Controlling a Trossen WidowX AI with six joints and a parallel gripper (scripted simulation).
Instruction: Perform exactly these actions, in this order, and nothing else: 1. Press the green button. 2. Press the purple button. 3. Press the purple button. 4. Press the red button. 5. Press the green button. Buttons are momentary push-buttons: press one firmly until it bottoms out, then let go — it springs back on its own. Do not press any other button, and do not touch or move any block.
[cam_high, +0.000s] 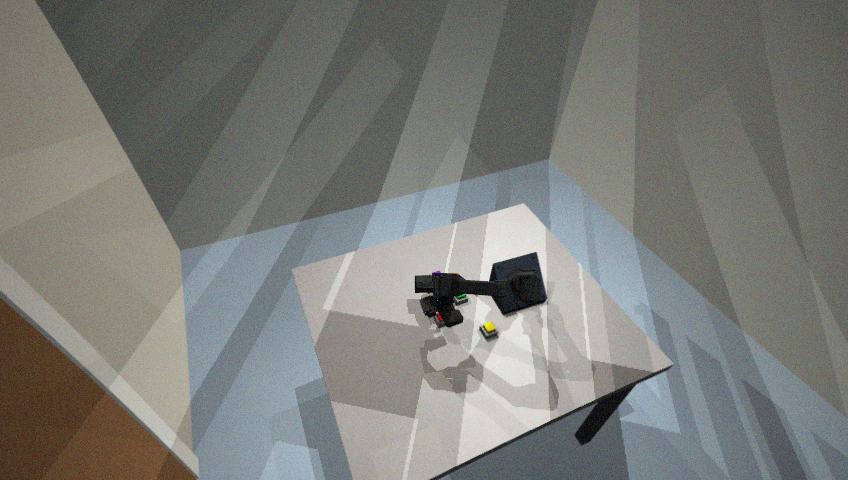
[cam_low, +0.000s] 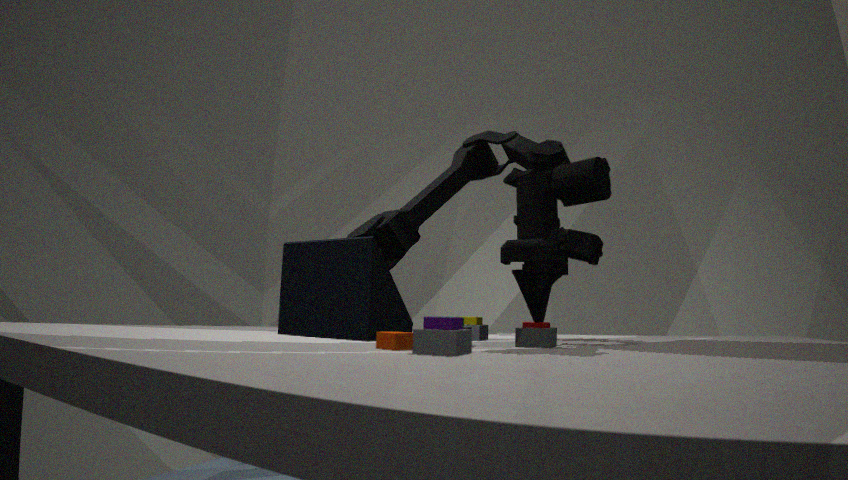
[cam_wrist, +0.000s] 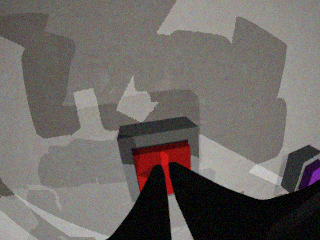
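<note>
Right now my gripper tip is 1 cm above the red button. Round my gripper tip: yellow button (13 cm behind, 11 cm to the left); then green button (11 cm behind, 6 cm to the right); then purple button (8 cm behind, 17 cm to the right).
</note>
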